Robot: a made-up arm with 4 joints.
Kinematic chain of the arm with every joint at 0, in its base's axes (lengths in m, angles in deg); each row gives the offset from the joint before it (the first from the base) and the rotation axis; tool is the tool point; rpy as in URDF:
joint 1: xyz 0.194 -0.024 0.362 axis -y
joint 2: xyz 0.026 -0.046 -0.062 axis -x
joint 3: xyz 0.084 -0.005 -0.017 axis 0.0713 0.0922 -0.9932
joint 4: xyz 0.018 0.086 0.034 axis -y
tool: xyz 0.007 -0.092 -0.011 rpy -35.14 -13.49 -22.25
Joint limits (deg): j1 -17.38..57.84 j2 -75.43..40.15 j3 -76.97..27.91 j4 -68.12..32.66
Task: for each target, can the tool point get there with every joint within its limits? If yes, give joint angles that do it. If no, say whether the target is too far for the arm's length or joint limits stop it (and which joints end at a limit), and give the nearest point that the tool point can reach.
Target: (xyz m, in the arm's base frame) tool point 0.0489 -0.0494 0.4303
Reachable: no: joint limits stop it (at a limit: joint 1, joint 3, joint 4) | nearest point 0.2876 -0.0676 0.4431 | short by 0.240 m
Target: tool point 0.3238 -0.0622 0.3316
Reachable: yes | joints 12.12 2.02 -63.00 -36.79
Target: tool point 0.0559 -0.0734 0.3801
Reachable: no: joint limits stop it (at a limit: joint 1, joint 3, joint 4) | nearest point 0.2875 -0.0705 0.4432 | short by 0.240 m
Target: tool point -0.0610 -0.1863 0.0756
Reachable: no: too far | nearest point 0.2831 -0.0796 0.2543 | short by 0.402 m
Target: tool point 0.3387 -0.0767 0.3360
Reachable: yes | joints 13.27 -66.67 -24.23 4.10
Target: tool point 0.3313 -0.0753 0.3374
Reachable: yes | joints 14.62 -13.55 -21.14 -39.34
